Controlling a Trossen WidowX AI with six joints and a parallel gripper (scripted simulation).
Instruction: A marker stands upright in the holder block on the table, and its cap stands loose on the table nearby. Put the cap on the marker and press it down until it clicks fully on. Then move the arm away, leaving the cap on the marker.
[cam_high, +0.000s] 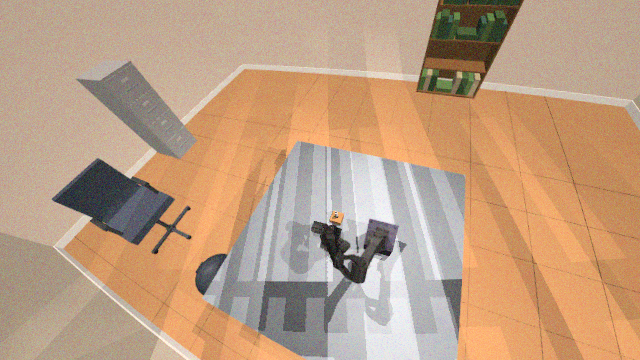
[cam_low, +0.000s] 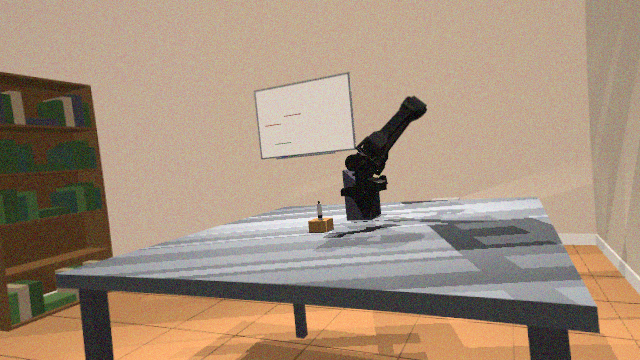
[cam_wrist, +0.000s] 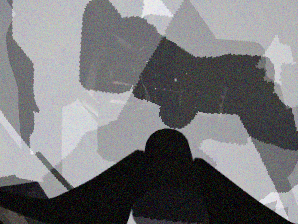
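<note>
The holder block is 16 cm to the right of my gripper tip, 5 cm ahead of it and 3 cm below it. Also, from my gripper tip: dark cap 1 cm above.
</note>
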